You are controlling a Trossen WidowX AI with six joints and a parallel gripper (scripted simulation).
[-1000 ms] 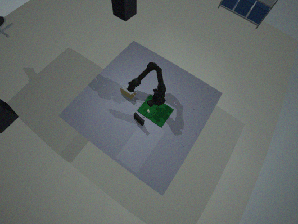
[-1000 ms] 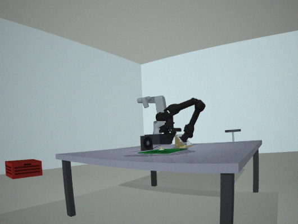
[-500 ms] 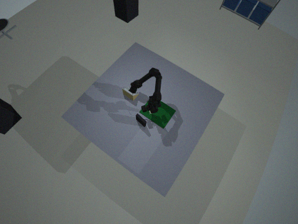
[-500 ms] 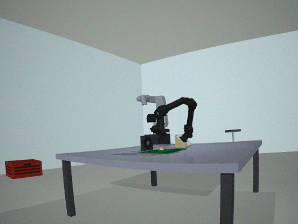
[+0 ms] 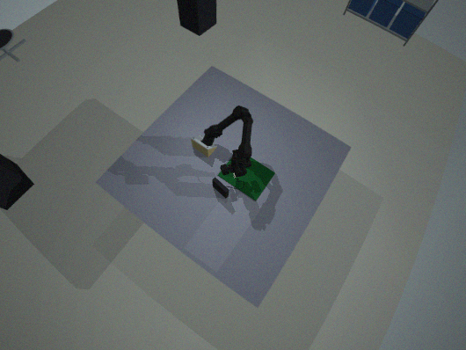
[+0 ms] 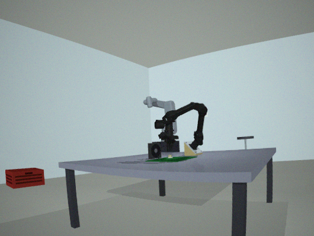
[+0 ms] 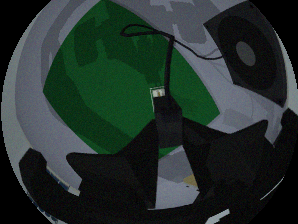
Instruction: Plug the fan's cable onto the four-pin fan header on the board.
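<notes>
Now: gripper tip 60 mm above the pale header. From my gripper tip the other things lie so: black fan: 140 mm to the right, 10 mm below; green board: 60 mm ahead, 60 mm to the left, 80 mm below; dark plug: 10 mm ahead, 10 mm above.
</notes>
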